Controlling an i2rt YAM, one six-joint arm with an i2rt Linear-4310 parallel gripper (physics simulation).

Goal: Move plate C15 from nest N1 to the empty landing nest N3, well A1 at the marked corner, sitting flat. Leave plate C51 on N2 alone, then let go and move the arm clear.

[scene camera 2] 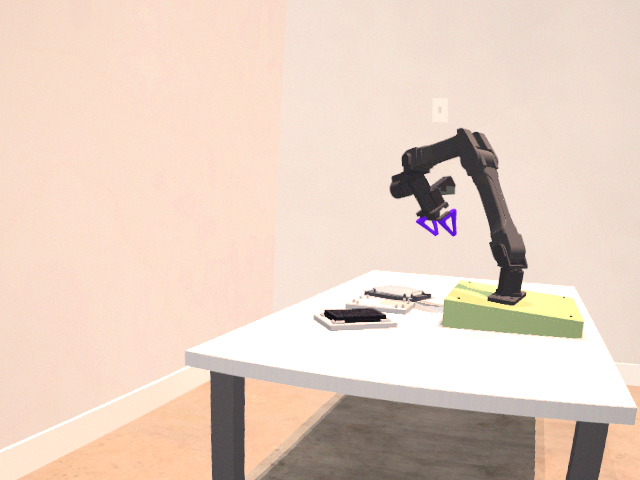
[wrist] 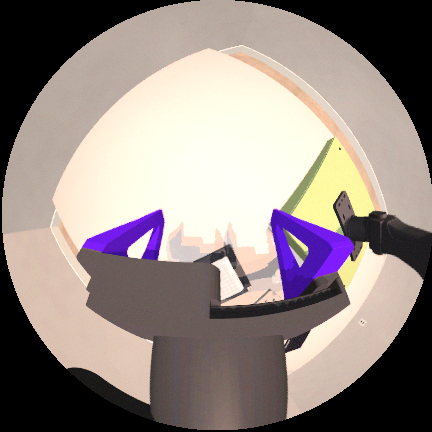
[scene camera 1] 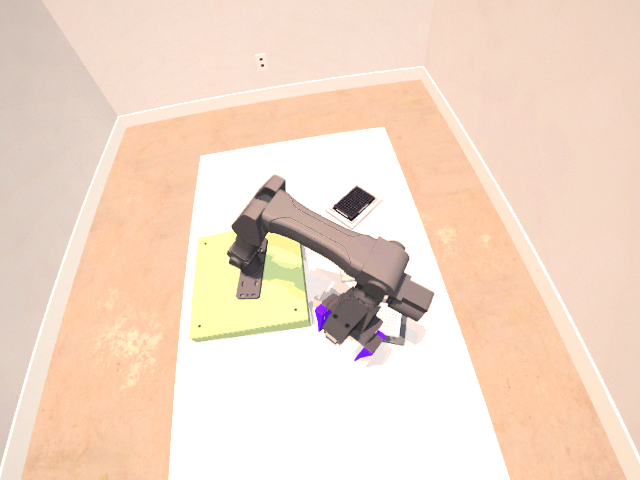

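A white plate [scene camera 1: 390,320] [scene camera 2: 398,290] [wrist: 229,280] sits on a dark nest [scene camera 1: 397,341] [scene camera 2: 423,296] [wrist: 227,251], partly hidden by the arm in scene view 1 and the wrist view. A black plate [scene camera 1: 354,202] [scene camera 2: 355,314] sits on a white nest [scene camera 1: 353,223] [scene camera 2: 356,326]. Between them is an empty pale nest [scene camera 2: 382,306], mostly hidden by the arm in scene view 1. Labels and well A1 are not readable. My gripper [scene camera 1: 337,344] [scene camera 2: 445,234] [wrist: 217,214] is open and empty, tilted, high above the table near the white plate's side.
The arm's base stands on a yellow-green block [scene camera 1: 222,310] [scene camera 2: 511,324] [wrist: 325,185] beside the nests. The white table [scene camera 1: 310,413] [scene camera 2: 289,346] has a wall behind it in scene view 2. Arm shadows fall around the white plate.
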